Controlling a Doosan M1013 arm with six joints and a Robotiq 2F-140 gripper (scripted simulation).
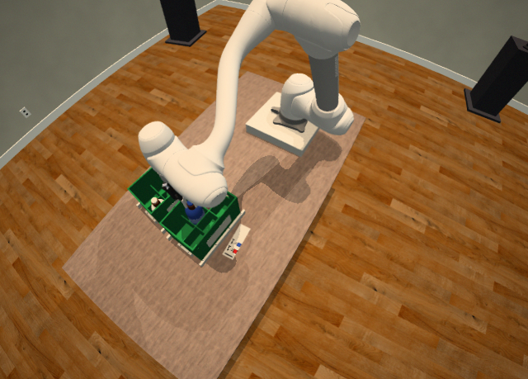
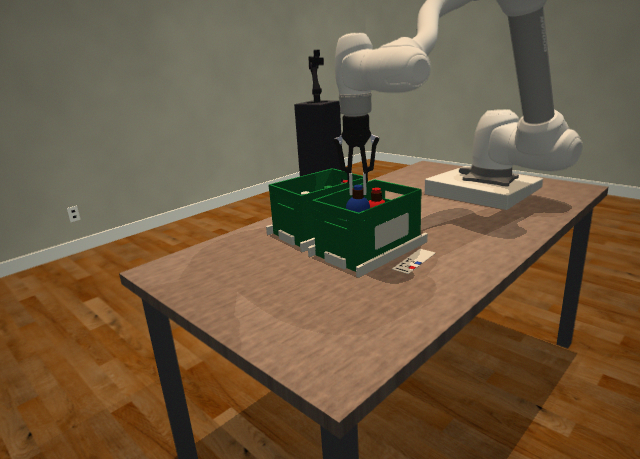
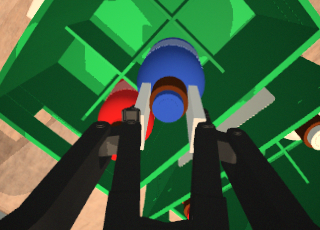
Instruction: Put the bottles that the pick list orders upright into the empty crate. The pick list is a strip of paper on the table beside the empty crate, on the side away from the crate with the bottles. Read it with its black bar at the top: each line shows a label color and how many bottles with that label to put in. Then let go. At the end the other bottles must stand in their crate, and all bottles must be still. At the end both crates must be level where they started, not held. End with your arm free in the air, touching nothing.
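My hand is 8 cm above the blue-label bottle. Round my hand: white-label bottle (17 cm to the right, 11 cm below, 4 cm ahead); then pick list (20 cm below, 19 cm to the left, 2 cm ahead); then green-label bottle (14 cm to the right, 11 cm below, 4 cm behind).
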